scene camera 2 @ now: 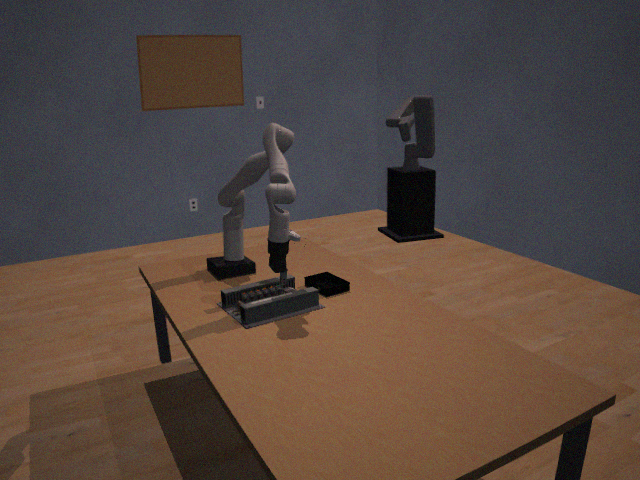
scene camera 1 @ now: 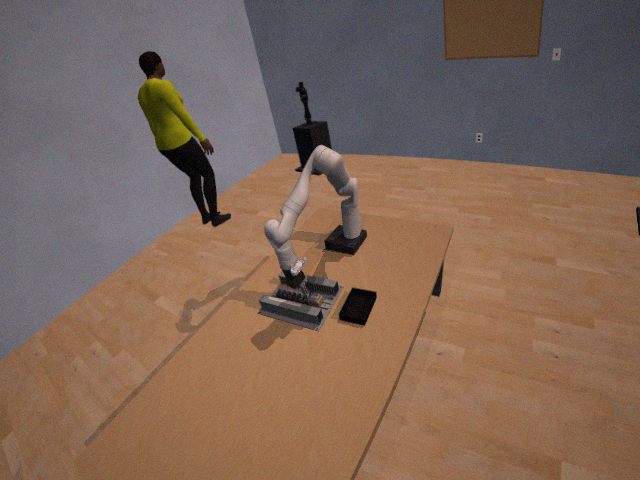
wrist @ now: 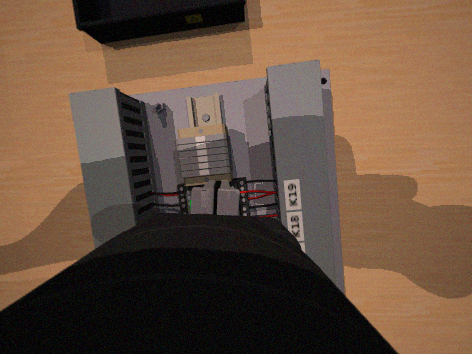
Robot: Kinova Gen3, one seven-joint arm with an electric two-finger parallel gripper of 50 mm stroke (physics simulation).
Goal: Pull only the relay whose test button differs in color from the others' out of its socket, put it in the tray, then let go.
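Places are measured from the arm's base along level axes (x ahead, y left, z up), in metres.
Pixels of known places: gripper, between the fingertips: [scene camera 2: 283, 284] [scene camera 1: 305, 292] [wrist: 218, 194]; arm's base, origin of its link: [scene camera 2: 234, 258] [scene camera 1: 351, 233].
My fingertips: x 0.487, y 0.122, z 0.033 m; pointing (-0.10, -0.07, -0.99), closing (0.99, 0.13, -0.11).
Ahead of a thing's pixels: the offset from my fingertips to its middle. "spot": to the spot under its first point.
My gripper [scene camera 1: 305, 292] [scene camera 2: 283, 277] [wrist: 218, 194] is shut, low over the relay row, its two grey fingers side by side with a thin dark gap. In the wrist view, a green spot on a relay {dy -0.014, dx -0.012, dz -0.032 m} [wrist: 190, 204] shows just left of the left finger, outside the fingers; the rest of that relay is hidden. No relay shows between the fingers. The other relays {dy -0.094, dx +0.011, dz -0.032 m} [scene camera 1: 290, 296] [scene camera 2: 258, 294] stand in a row on the panel, with orange spots in scene camera 2; the wrist hides them in the wrist view. The black tray {dy +0.201, dx -0.105, dz -0.062 m} [scene camera 1: 352, 320] [scene camera 2: 319, 289] [wrist: 160, 25] lies beyond the panel's end; no relay is visible in it.
Two grey wiring ducts {dy -0.030, dx +0.082, dz -0.047 m} [wrist: 300, 150] {dy -0.079, dx -0.083, dz -0.047 m} [wrist: 100, 130] flank the row as raised walls. Grey terminal blocks {dy +0.029, dx -0.025, dz -0.052 m} [wrist: 204, 155] sit at its end, towards the tray. Labels K19 {spot: dy +0.009, dx +0.061, dz -0.017 m} [wrist: 292, 193] and K18 {spot: dy -0.018, dx +0.070, dz -0.017 m} [wrist: 296, 226] are on one duct. Another arm's pedestal [scene camera 1: 312, 136] [scene camera 2: 410, 201] and a person [scene camera 1: 168, 113] are farther off.
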